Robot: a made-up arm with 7 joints.
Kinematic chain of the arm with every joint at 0, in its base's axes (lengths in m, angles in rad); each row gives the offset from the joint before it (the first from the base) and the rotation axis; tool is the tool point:
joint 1: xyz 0 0 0.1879 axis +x
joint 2: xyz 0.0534 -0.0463 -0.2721 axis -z
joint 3: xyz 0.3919 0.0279 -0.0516 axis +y
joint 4: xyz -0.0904 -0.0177 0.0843 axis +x
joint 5: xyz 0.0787 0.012 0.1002 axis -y
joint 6: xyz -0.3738 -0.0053 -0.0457 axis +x
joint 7: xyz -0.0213 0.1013 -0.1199 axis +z
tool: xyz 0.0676 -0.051 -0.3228
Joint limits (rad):
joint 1: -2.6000..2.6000
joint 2: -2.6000..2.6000
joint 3: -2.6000..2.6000
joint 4: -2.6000..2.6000
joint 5: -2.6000..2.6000
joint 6: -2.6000..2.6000
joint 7: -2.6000..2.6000
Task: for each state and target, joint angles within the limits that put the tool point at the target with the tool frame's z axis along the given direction. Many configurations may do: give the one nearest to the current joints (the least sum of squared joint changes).
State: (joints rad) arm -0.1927 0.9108 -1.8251 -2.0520 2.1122 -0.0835 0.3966
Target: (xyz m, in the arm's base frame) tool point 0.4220 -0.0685 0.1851 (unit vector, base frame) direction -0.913 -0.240 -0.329
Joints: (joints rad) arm 0.0765 1.6433 -2.3198 -2.1075 2.6000 -0.5033 -0.1248
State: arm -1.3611 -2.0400 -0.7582 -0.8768 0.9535 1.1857 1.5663
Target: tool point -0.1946 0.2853 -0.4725 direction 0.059 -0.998 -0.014
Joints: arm -0.9698 -2.1234 -1.5668 -1.0485 1.0695 0.3174 1.5394
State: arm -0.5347 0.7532 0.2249 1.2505 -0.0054 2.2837 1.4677
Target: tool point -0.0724 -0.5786 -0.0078 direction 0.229 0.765 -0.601
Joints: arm 0.1481 0.4008 -0.2007 1.5741 -0.2640 2.3857 1.5870
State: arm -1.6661 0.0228 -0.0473 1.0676 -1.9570 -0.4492 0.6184
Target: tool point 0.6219 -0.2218 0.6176 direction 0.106 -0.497 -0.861
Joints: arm -1.8458 -0.7866 0.7581 2.0075 -2.3391 -0.0547 0.3158
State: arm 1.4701 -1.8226 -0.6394 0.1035 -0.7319 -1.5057 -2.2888
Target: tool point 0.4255 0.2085 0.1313 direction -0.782 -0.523 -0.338
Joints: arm 1.3011 -2.4299 -0.1604 -0.1310 -0.6389 -0.9416 -2.2676
